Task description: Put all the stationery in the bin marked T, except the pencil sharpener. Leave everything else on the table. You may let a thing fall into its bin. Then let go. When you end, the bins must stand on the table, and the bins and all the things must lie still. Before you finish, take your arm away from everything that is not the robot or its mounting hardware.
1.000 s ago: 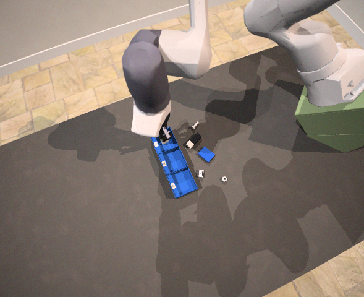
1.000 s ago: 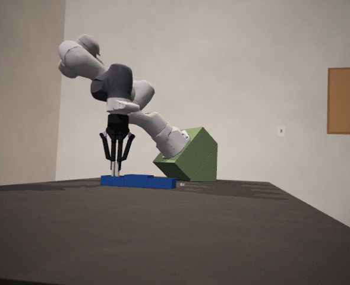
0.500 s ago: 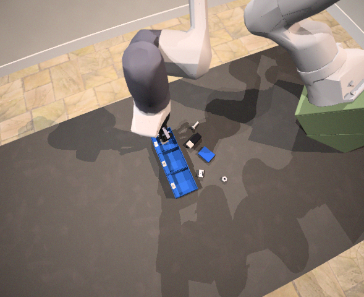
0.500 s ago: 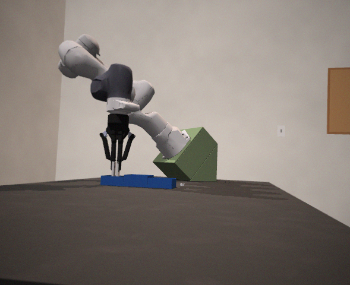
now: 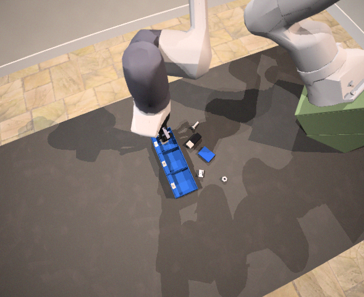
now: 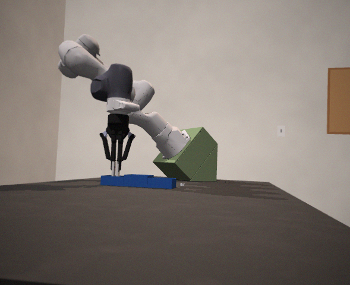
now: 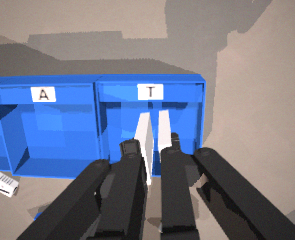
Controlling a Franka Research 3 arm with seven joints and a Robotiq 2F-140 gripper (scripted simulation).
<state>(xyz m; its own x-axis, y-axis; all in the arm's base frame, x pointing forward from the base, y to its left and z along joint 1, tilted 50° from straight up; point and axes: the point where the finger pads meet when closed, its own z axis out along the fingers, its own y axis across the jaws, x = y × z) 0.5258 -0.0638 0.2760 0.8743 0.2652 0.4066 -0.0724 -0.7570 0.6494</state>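
My gripper is now 20 mm short of the blue bin, 90 mm to the right of it and 30 mm above it. From my hand the other things lie so: black-and-white block (90 mm behind, 60 mm to the left, 40 mm below); white bolt (130 mm behind, 20 mm to the left, 40 mm below); flat blue block (100 mm behind, 130 mm to the left, 50 mm below).
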